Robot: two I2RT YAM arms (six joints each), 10 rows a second.
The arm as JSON. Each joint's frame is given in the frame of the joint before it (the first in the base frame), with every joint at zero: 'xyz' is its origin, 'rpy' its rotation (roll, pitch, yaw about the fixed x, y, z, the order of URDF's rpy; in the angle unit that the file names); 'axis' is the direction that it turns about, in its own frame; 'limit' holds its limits. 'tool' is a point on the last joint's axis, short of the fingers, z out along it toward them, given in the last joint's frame.
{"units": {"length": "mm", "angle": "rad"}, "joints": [
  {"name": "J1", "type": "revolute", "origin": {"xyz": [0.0, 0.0, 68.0], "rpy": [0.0, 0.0, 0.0]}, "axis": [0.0, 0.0, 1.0], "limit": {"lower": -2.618, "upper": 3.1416}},
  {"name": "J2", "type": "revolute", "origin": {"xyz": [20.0, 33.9, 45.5], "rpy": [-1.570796, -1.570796, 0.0]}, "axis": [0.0, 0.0, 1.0], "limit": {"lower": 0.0, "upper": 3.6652}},
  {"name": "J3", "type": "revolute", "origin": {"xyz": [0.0, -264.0, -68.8], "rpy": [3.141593, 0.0, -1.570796]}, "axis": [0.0, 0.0, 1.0], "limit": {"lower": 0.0, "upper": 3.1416}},
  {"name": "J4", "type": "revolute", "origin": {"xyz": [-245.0, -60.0, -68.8], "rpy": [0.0, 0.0, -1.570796]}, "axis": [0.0, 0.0, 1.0], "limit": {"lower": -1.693, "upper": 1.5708}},
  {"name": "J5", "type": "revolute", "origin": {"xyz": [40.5, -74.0, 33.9], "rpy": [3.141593, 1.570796, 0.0]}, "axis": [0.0, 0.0, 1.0], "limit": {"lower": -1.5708, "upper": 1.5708}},
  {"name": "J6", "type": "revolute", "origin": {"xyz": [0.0, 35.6, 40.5], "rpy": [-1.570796, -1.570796, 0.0]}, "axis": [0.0, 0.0, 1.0], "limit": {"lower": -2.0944, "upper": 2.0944}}
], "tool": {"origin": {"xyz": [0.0, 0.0, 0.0], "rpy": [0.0, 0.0, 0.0]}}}
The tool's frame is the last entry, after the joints.
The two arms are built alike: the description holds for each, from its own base.
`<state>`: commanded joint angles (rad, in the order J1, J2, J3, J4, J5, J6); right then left.
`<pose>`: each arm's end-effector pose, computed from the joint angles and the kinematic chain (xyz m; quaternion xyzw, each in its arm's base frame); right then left.
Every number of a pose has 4 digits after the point. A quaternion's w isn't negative.
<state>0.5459 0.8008 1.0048 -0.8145 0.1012 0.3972 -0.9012 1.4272 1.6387 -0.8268 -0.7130 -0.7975</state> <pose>0.1332 0.0767 0.3487 -0.0425 0.8851 0.1696 0.4314 0.1992 -0.2142 0.4266 -0.1171 0.8394 -0.1188 0.5173</pose>
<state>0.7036 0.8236 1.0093 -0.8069 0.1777 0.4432 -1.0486 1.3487 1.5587 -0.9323 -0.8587 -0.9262</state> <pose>0.1253 0.0980 0.3479 -0.0748 0.8836 0.1807 0.4253 0.1540 -0.2136 0.4165 -0.1204 0.8376 -0.1034 0.5228</pose>
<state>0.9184 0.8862 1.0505 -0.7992 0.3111 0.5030 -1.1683 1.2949 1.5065 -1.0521 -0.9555 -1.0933</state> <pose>0.1130 0.1299 0.3533 -0.1134 0.8772 0.1859 0.4279 0.1200 -0.2077 0.4072 -0.1330 0.8351 -0.1040 0.5236</pose>
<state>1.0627 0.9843 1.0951 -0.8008 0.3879 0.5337 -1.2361 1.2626 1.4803 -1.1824 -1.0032 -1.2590</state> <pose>0.1058 0.1623 0.3520 -0.1527 0.8782 0.1779 0.4168 0.1004 -0.1972 0.4000 -0.1531 0.8352 -0.1023 0.5183</pose>
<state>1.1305 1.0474 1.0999 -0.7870 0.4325 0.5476 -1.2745 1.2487 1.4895 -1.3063 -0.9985 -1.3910</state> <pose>0.1023 0.1822 0.3437 -0.1730 0.8800 0.1641 0.4109 0.0885 -0.1875 0.3990 -0.1690 0.8417 -0.1040 0.5022</pose>
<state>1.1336 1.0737 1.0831 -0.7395 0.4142 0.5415 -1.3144 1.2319 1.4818 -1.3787 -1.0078 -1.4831</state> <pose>0.1053 0.1914 0.3368 -0.1804 0.8791 0.1711 0.4068 0.0785 -0.1806 0.3971 -0.1774 0.8425 -0.1085 0.4970</pose>
